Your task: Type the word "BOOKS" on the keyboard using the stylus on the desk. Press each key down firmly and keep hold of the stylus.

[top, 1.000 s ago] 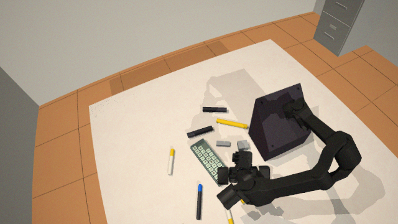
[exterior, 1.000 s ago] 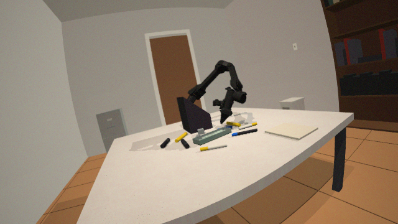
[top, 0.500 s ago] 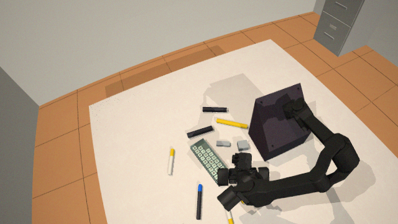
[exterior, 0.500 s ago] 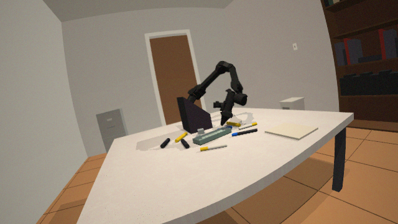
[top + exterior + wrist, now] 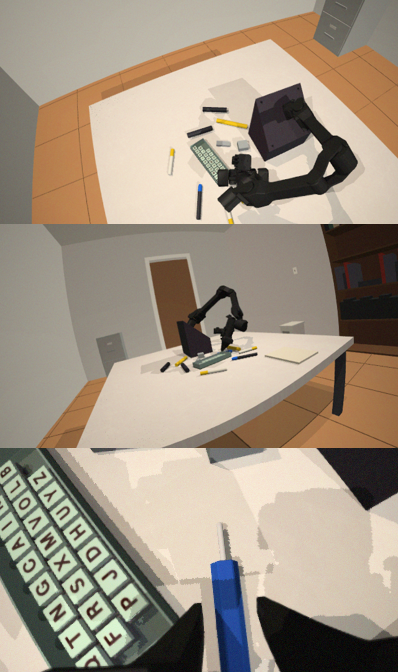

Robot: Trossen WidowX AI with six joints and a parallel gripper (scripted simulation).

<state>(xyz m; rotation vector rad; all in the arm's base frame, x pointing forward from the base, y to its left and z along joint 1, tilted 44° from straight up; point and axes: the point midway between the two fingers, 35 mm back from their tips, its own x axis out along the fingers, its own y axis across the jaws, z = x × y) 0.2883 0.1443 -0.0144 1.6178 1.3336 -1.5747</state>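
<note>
My gripper tip is 1 cm past the blue stylus, 1 cm to the left of it and 1 cm above it. Also, from my gripper tip: notepad (40 cm ahead, 16 cm to the left, 2 cm below); grey block (8 cm behind, 11 cm to the right, 1 cm below); yellow cylinder (10 cm behind, 23 cm to the right, 1 cm below).
</note>
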